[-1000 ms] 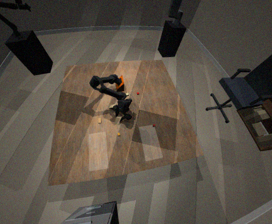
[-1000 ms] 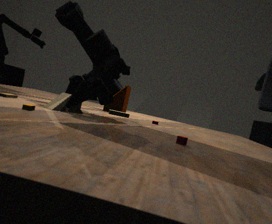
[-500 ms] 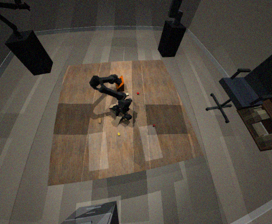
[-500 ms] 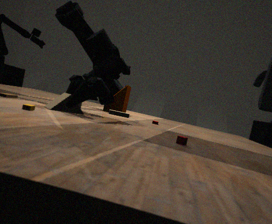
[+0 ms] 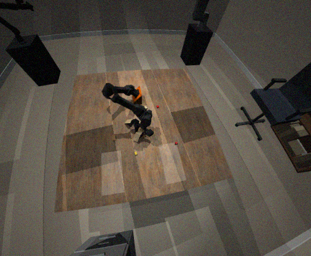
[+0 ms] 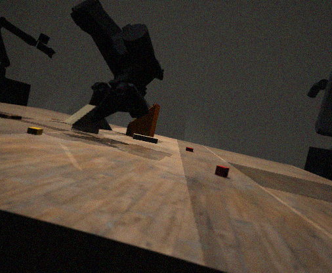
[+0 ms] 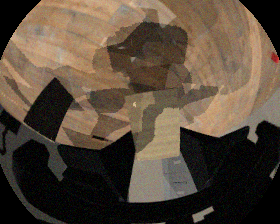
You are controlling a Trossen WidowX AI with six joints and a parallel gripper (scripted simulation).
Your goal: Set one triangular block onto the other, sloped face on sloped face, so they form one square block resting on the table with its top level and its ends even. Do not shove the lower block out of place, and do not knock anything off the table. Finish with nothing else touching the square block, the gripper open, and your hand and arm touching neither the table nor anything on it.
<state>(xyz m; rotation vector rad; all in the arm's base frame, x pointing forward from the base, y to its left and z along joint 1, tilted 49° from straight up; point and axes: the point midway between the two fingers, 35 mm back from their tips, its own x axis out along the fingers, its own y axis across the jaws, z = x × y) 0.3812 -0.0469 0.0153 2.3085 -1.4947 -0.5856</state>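
The yellow piece lies 130 mm ahead of my gripper tip, 40 mm to the right of it and 30 mm below it. From my gripper tip the other things lie so: dark flat piece (30 mm behind, 190 mm to the right, 30 mm below); then pale triangular block (10 mm above).
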